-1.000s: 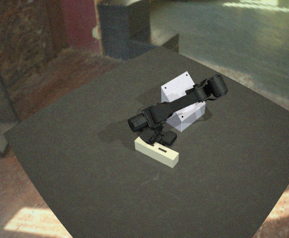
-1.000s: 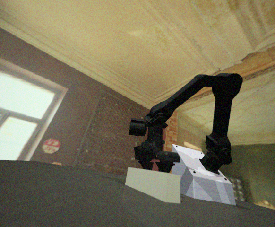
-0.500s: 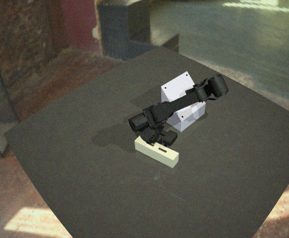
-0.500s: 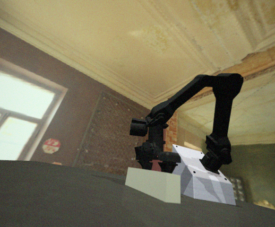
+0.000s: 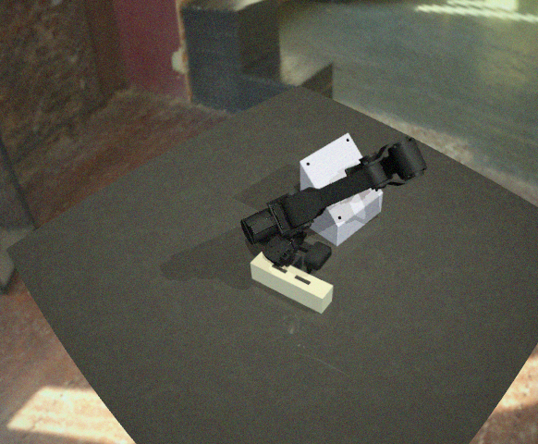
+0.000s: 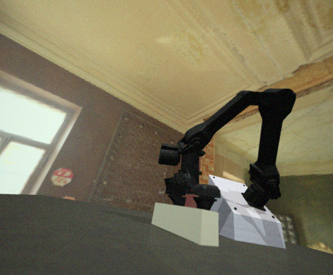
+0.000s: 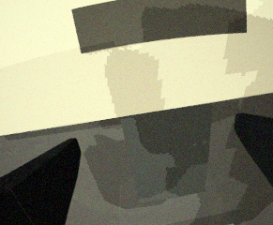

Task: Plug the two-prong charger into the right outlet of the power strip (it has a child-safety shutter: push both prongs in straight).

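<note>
My gripper tip is 20 mm short of the charger, 10 mm to the right of it and 10 mm below it.
</note>
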